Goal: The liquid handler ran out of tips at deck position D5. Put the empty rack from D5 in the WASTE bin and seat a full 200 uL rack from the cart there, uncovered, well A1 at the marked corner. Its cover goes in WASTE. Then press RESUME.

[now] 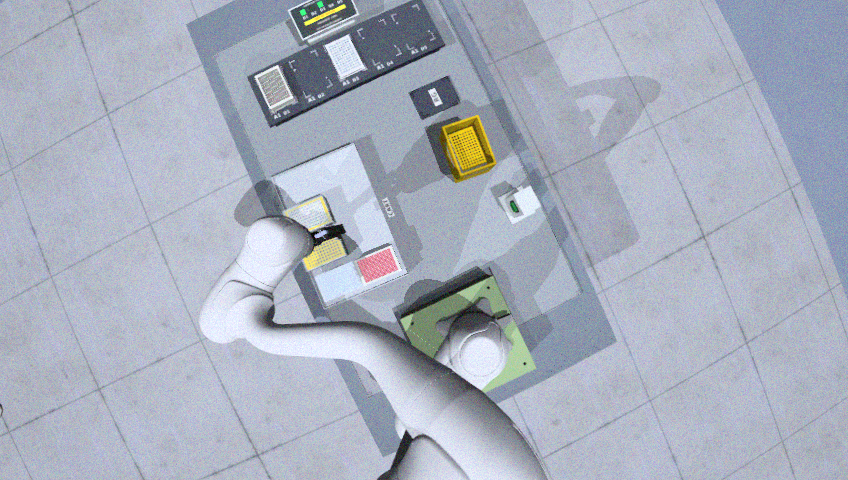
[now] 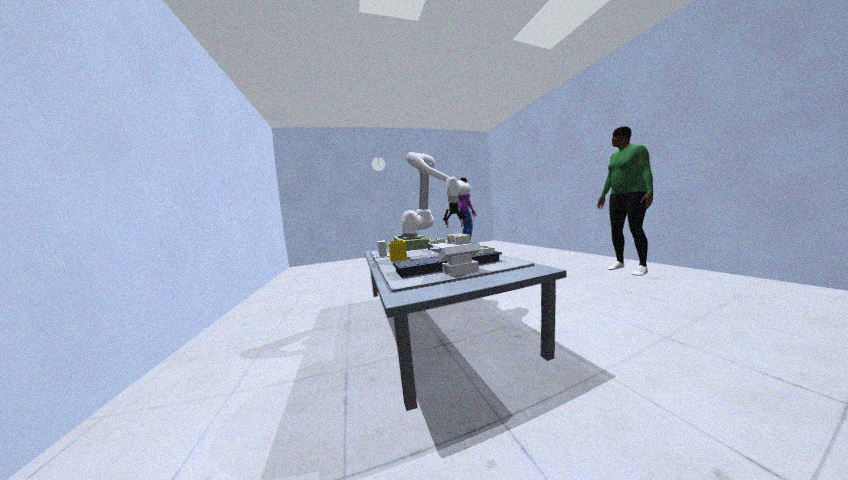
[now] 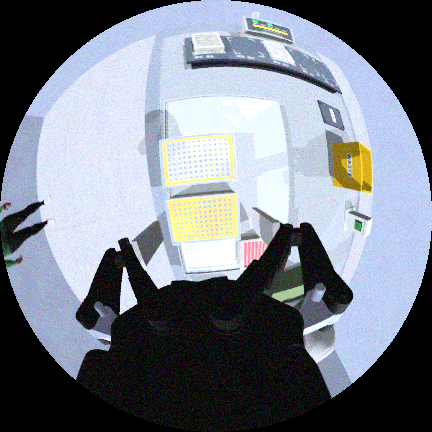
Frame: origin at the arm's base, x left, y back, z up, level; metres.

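Where they show: gripper, fingertip midpoint: (image 2: pixel 455 228) (image 3: pixel 205 224); arm's base, origin of the base link: (image 2: pixel 409 238) (image 3: pixel 297 307).
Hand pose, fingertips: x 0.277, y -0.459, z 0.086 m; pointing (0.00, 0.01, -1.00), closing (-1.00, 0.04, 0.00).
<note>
Things, the pixels of their top centre, and the offset from my fingertips. "spot": a spot on its surface instead.
- yellow gridded rack, middle of its top: (image 1: pixel 467 148) dy -0.060, dx -0.533, dz -0.093 m
- yellow WASTE bin, middle of its top: (image 1: pixel 469 145) (image 3: pixel 366 168) (image 2: pixel 396 241) dy -0.061, dx -0.533, dz -0.050 m
- white cart, middle of its top: (image 3: pixel 233 184) (image 1: pixel 338 225) (image 2: pixel 451 243) dy -0.036, dx -0.065, dz -0.119 m
- yellow-edged rack with pale wells, middle of its top: (image 3: pixel 196 157) (image 1: pixel 307 216) (image 2: pixel 460 235) dy -0.096, dx -0.003, dz -0.054 m
- rack with a yellow top, middle of its top: (image 3: pixel 202 220) (image 1: pixel 320 249) dy +0.011, dx +0.007, dz -0.054 m
- green button, middle of its top: (image 1: pixel 516 206) (image 3: pixel 360 226) dy +0.168, dx -0.582, dz -0.090 m
- red rack, middle of its top: (image 3: pixel 264 252) (image 1: pixel 377 265) dy +0.131, dx -0.118, dz -0.094 m
- pale rack, middle of its top: (image 3: pixel 208 255) (image 1: pixel 338 282) dy +0.119, dx +0.017, dz -0.111 m
- D1, middle of its top: (image 1: pixel 273 87) (image 3: pixel 206 38) (image 2: pixel 483 246) dy -0.528, dx -0.083, dz -0.098 m
- D3, middle of its top: (image 1: pixel 344 55) (image 3: pixel 278 50) dy -0.521, dx -0.331, dz -0.115 m
- display, surface spot: (image 1: pixel 324 19) spot: dy -0.642, dx -0.327, dz -0.072 m
- dark labelled pad, surface spot: (image 1: pixel 425 102) spot: dy -0.278, dx -0.503, dz -0.177 m
The D5 position (image 1: pixel 414 28) at the deck's right end bears no rack. A yellow gridded rack (image 1: pixel 467 147) lies inside the yellow WASTE bin (image 1: pixel 489 145) (image 3: pixel 342 176). On the white cart (image 1: pixel 321 172) (image 3: pixel 195 112), a yellow-edged rack with pale wells (image 1: pixel 307 212) (image 3: pixel 199 160) stands beside a rack with a yellow top (image 1: pixel 325 256) (image 3: pixel 203 217). I cannot tell which racks are covered. My gripper (image 1: pixel 327 233) (image 2: pixel 454 224) (image 3: pixel 205 224) is open and empty, above the cart near these two racks. The green button (image 1: pixel 514 205) (image 3: pixel 358 225) is on a white box.
A red rack (image 1: pixel 379 265) (image 3: pixel 254 253) and a pale rack (image 1: pixel 338 283) (image 3: pixel 209 256) stand at the cart's near end. Racks stand at D1 (image 1: pixel 274 87) and D3 (image 1: pixel 345 56). A display (image 1: pixel 324 19) is behind the deck. A dark labelled pad (image 1: pixel 425 102) lies near the bin.
</note>
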